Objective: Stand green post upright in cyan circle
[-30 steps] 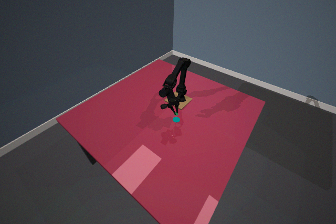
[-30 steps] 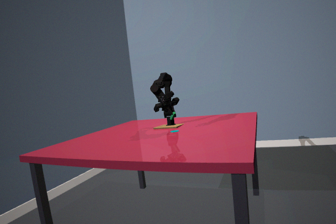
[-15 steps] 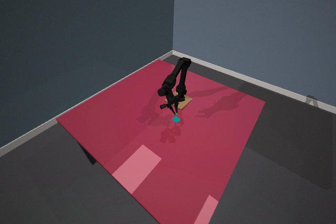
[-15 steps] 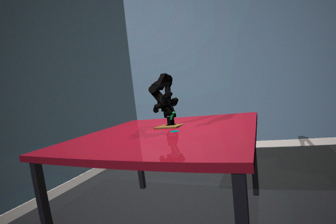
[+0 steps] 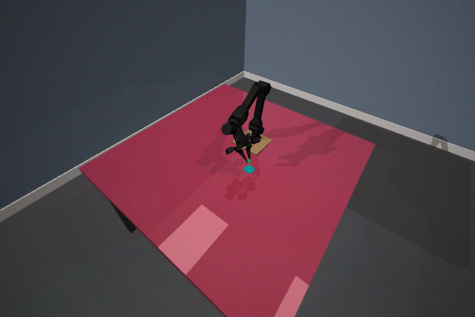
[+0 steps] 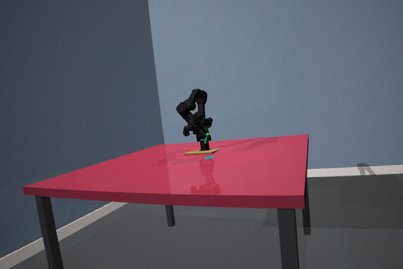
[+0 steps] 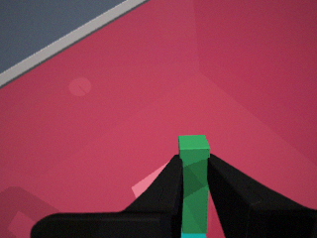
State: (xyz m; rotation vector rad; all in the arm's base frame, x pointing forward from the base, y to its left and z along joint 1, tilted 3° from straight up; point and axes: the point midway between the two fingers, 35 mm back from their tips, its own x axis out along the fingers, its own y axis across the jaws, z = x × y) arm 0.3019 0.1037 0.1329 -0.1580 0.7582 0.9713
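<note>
Now: gripper tip 5 cm past the cyan circle, 2 cm to the left of it and 13 cm above it. From my gripper tip the other things lie so: green post (1 cm behind, 1 cm to the right, 2 cm below).
</note>
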